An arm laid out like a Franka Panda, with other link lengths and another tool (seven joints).
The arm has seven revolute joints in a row. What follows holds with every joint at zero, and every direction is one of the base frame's.
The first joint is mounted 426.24 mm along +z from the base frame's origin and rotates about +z.
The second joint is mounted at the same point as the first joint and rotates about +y.
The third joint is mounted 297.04 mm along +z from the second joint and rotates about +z.
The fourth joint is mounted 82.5 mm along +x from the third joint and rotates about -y.
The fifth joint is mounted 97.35 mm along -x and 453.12 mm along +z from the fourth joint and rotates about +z.
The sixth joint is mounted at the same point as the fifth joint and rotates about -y.
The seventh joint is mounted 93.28 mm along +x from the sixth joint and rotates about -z.
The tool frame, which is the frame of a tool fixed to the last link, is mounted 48 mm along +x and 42 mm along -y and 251.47 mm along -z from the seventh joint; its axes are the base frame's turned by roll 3.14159, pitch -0.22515 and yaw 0.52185 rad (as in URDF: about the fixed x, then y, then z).
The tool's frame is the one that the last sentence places.
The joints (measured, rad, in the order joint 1, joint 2, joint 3, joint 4, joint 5, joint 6, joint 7), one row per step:
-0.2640 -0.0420 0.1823 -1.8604 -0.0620 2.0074 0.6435
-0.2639 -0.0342 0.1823 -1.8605 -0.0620 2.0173 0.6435
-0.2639 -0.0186 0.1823 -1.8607 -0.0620 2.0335 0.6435
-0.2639 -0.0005 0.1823 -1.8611 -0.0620 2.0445 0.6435
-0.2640 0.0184 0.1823 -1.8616 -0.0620 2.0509 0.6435
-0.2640 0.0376 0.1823 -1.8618 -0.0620 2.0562 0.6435
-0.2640 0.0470 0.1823 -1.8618 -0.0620 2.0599 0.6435
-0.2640 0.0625 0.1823 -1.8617 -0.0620 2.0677 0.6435
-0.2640 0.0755 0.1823 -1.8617 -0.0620 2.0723 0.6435
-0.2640 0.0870 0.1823 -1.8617 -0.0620 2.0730 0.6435
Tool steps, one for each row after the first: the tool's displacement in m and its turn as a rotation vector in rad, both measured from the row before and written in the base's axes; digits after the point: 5 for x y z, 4 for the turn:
0.00268 -0.00010 -0.00394 0.0014 -0.0022 0.0008
0.00442 -0.00029 -0.00847 0.0030 -0.0009 0.0010
0.00315 -0.00025 -0.01119 0.0040 0.0069 0.0007
0.00188 -0.00025 -0.01256 0.0046 0.0124 0.0003
0.00151 -0.00012 -0.01280 0.0047 0.0135 0.0003
0.00094 -0.00005 -0.00607 0.0022 0.0054 0.0002
0.00186 -0.00006 -0.00973 0.0036 0.0071 0.0004
0.00097 -0.00001 -0.00851 0.0031 0.0080 0.0002
-0.00002 0.00004 -0.00801 0.0030 0.0104 0.0000

